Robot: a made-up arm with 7 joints.
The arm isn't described. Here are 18 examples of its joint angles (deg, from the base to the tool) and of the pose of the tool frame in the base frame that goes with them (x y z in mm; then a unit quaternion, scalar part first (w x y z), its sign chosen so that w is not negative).
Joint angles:
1: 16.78 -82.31 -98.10 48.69 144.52 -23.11 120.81
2: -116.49 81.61 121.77 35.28 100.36 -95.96 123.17
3: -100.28 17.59 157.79 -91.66 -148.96 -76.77 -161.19
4: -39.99 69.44 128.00 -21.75 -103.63 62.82 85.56
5: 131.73 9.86 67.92 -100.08 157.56 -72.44 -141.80
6: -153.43 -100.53 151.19 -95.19 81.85 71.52 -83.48
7: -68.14 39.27 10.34 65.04 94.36 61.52 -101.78
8: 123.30 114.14 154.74 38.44 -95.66 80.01 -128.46
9: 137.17 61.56 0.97 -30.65 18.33 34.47 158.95
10: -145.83 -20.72 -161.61 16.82 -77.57 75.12 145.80
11: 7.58 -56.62 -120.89 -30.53 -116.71 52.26 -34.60
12: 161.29 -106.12 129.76 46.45 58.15 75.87 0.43
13: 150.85 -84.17 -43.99 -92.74 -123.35 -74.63 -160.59
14: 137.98 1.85 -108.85 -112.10 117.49 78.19 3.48
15: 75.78 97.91 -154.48 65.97 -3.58 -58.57 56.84
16: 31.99 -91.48 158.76 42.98 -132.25 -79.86 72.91
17: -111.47 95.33 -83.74 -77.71 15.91 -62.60 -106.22
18: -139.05 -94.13 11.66 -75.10 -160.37 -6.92 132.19
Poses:
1: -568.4 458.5 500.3 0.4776 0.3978 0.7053 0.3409
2: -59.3 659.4 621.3 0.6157 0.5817 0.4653 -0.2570
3: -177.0 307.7 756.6 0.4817 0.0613 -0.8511 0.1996
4: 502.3 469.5 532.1 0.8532 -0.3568 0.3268 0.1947
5: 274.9 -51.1 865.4 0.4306 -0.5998 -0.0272 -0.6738
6: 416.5 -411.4 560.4 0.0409 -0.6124 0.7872 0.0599
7: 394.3 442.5 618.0 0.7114 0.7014 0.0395 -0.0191
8: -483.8 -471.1 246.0 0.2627 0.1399 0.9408 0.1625
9: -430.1 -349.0 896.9 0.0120 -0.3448 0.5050 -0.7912
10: 396.5 -158.8 1053.0 0.9827 -0.1537 0.0007 0.1033
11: -523.1 -174.6 853.3 0.0941 0.5211 -0.8219 -0.2101
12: 408.4 366.2 41.1 0.4971 0.0356 0.7773 -0.3840
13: 270.9 475.0 288.5 0.6599 -0.3386 -0.5701 0.3533
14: -260.1 63.3 746.8 0.2941 -0.4848 0.8222 -0.0498
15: 265.6 -533.6 671.0 0.0980 -0.8460 0.5173 -0.0839
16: -611.7 331.4 143.5 0.8158 0.2412 0.5194 -0.0809
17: 161.1 558.2 478.2 0.7045 -0.6076 -0.0254 -0.3659
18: 374.4 -321.4 27.2 0.6955 -0.2740 0.6619 -0.0552
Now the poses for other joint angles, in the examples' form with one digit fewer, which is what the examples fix.
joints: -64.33 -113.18 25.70 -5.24 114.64 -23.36 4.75
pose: -208 -712 80 0.115 0.450 -0.761 -0.454
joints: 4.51 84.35 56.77 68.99 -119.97 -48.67 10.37
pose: 588 -365 339 0.322 0.595 -0.663 -0.322
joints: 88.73 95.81 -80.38 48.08 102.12 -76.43 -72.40
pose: 304 -518 323 0.393 0.782 -0.198 0.441
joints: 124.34 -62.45 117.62 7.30 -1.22 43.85 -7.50
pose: 260 686 737 0.137 0.572 0.792 0.166
